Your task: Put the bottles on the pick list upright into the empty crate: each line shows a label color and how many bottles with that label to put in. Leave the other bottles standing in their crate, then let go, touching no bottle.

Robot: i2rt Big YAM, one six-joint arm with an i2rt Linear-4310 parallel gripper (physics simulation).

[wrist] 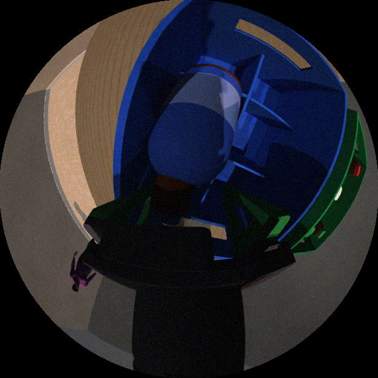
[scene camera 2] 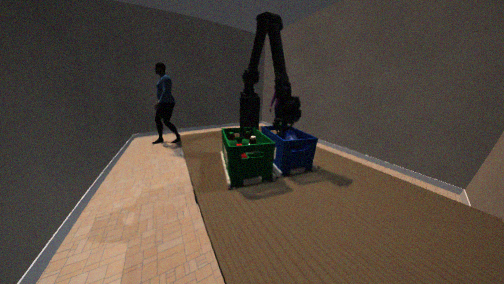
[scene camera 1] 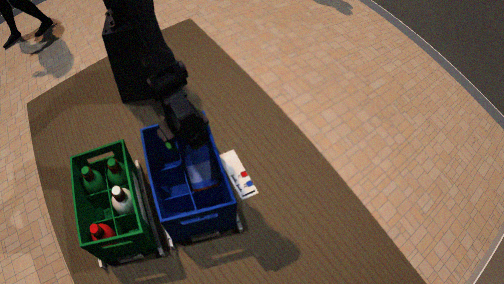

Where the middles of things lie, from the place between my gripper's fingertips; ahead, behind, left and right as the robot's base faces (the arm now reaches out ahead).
I see the blue bottle [scene camera 1: 200,166] 60 mm ahead of my hand and 10 mm below it. From my hand the other things lie so: pick list [scene camera 1: 231,163]: 80 mm ahead, 100 mm to the left, 130 mm below.
